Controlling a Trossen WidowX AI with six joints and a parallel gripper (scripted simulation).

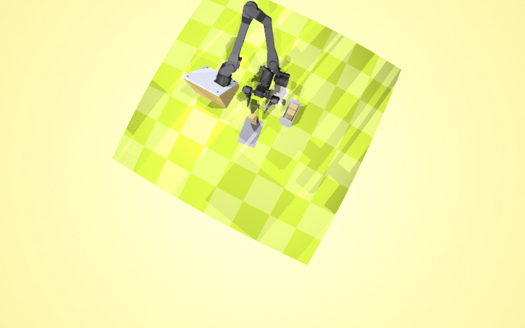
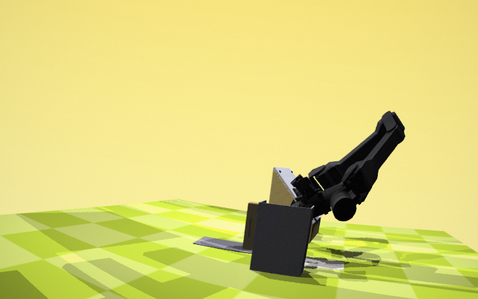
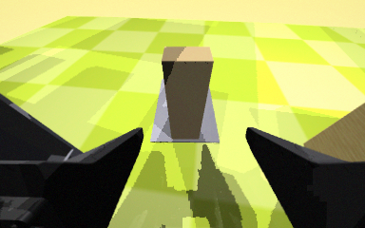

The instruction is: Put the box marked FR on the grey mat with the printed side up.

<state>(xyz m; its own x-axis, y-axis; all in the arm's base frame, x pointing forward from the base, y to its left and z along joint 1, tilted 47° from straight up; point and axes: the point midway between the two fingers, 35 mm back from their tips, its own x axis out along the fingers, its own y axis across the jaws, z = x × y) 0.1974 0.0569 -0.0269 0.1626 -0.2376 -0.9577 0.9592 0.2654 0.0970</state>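
Now: gripper tip 3 cm short of the grey mat, 10 cm to the left of it and 7 cm above it. Round my gripper tip: thin white slab 4 cm ahead, 16 cm to the left, 7 cm below.
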